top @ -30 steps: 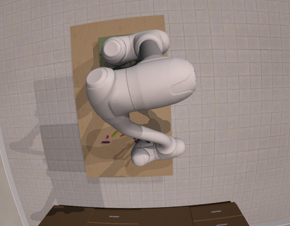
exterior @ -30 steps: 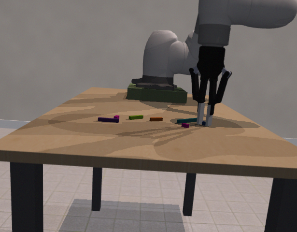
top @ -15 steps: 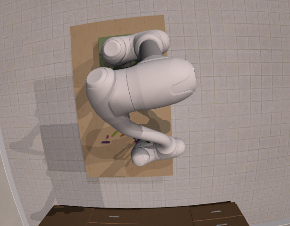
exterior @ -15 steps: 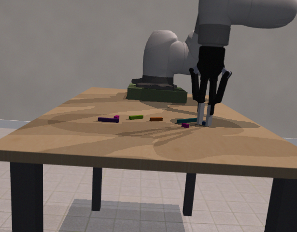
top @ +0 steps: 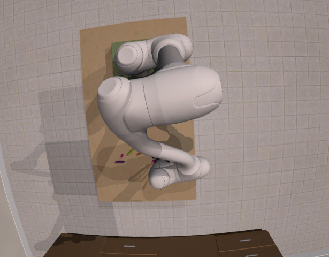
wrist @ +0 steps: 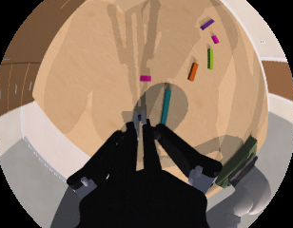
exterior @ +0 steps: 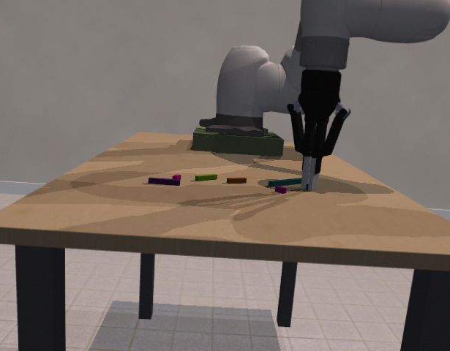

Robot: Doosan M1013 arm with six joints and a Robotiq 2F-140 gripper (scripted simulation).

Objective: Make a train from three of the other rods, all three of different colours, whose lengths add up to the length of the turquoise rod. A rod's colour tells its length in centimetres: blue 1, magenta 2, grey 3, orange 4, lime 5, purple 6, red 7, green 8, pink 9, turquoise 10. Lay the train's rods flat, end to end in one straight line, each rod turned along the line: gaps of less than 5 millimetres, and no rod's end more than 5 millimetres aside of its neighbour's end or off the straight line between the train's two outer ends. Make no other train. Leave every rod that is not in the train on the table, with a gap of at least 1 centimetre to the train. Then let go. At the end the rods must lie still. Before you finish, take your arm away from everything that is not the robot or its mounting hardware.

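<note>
Now: the blue rod 3 cm below my hand. From my hand the other things lie so: orange rod 15 cm to the right, 3 cm below, 2 cm ahead; lime rod 21 cm to the right, 3 cm below, 2 cm ahead; turquoise rod 5 cm to the right, 3 cm below, 2 cm behind.
</note>
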